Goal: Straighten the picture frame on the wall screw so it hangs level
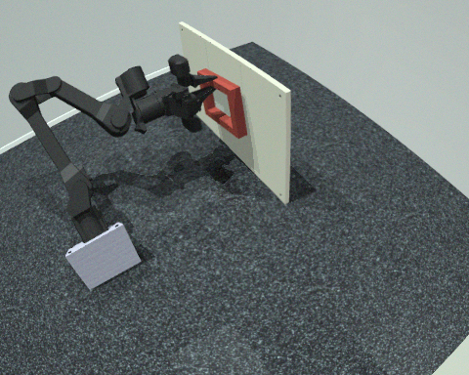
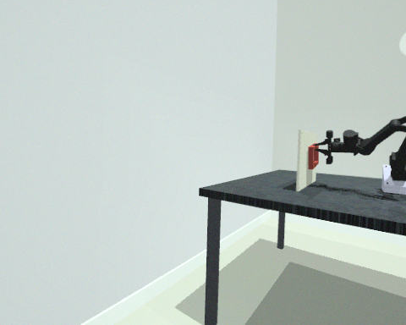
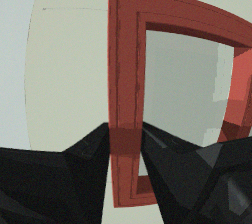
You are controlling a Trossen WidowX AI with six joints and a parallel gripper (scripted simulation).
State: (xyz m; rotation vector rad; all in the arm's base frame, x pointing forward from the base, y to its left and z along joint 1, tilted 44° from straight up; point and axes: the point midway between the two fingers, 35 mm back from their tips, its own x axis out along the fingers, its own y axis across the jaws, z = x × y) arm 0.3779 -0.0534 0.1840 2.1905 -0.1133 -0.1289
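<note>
Right now the picture frame is 50 mm below my gripper tip and 10 mm to the right of it. From my gripper tip the other things lie so: wall board (70 mm below, 20 mm ahead, 10 mm to the right).
</note>
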